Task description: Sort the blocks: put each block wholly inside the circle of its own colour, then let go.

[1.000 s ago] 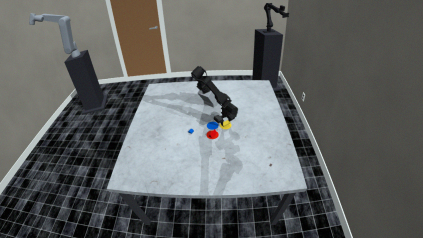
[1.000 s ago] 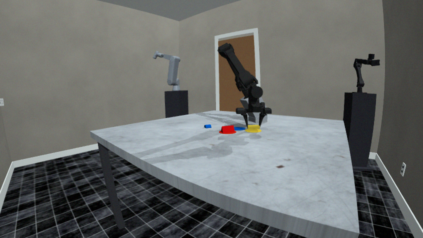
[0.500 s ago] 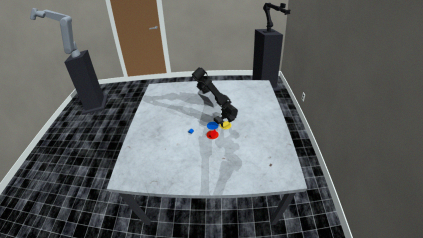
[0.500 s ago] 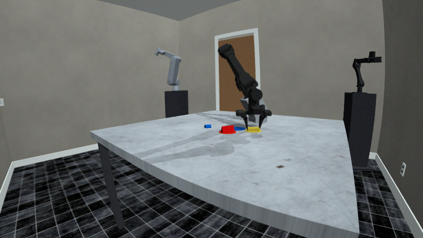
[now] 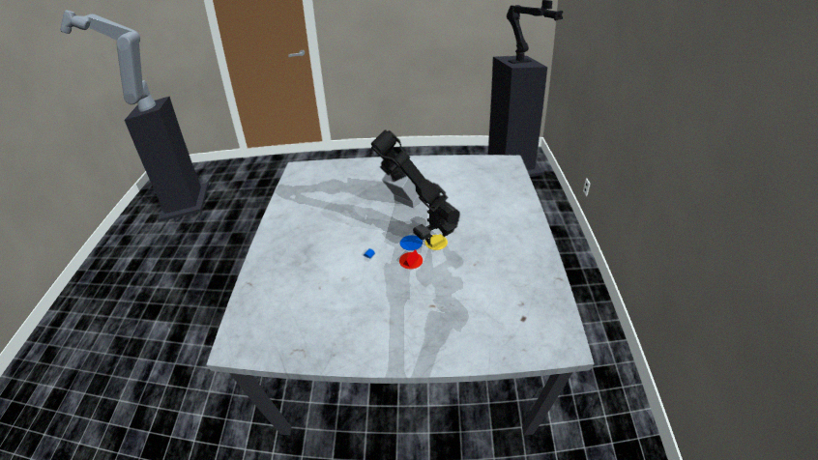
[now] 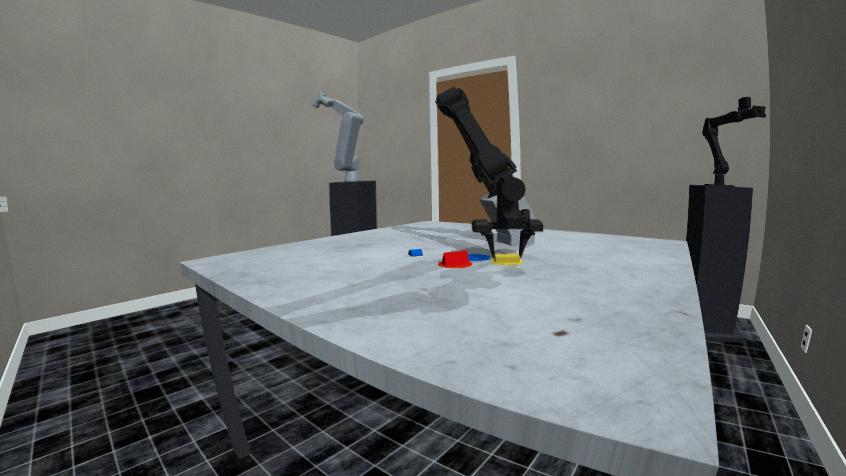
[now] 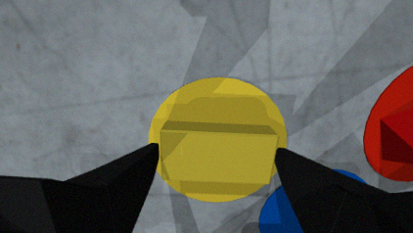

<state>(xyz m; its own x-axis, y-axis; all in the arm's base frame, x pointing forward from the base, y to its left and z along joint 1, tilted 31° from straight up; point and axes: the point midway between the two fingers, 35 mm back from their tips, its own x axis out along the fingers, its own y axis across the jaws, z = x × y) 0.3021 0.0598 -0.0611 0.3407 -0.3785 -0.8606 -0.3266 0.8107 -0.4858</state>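
My hand is 40 mm above the yellow block. Round my hand: red block: 70 mm ahead, 120 mm to the right, 30 mm below; then yellow circle: 40 mm below; then blue circle: 30 mm behind, 100 mm to the right, 40 mm below.
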